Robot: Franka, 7 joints.
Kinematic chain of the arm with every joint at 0, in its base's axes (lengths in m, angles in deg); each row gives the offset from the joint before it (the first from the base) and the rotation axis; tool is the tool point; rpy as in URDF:
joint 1: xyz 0 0 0.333 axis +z
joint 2: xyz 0 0 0 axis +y
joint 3: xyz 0 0 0.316 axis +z
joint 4: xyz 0.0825 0 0 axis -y
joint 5: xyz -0.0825 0 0.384 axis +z
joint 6: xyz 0 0 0 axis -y
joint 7: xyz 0.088 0 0 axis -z
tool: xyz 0 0 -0.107 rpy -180 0 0
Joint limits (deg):
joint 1: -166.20..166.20
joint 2: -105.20..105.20
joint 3: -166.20..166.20
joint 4: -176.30..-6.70
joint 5: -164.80..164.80
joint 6: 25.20..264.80
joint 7: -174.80..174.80
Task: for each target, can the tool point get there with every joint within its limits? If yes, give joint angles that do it. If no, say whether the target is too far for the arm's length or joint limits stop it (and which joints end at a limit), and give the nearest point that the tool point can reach.
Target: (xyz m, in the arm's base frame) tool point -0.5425 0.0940 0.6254
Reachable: yes | joints -126.96 -15.13 -62.95 -119.19 -39.43 184.44 110.08
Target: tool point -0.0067 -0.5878 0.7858
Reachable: yes | joints -89.56 28.00 -20.00 -28.27 -135.65 217.24 145.11
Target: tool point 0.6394 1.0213 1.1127
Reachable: no: too far | nearest point 0.3822 0.6105 0.7991 | short by 0.577 m
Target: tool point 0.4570 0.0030 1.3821
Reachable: no: too far | nearest point 0.3426 0.0022 1.1195 | short by 0.286 m
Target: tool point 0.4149 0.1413 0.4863
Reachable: yes | joints -46.70 -18.77 43.96 -138.41 102.60 59.84 -98.09
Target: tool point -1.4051 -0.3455 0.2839
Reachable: no: too far | nearest point -0.8326 -0.2047 0.3039 | short by 0.590 m
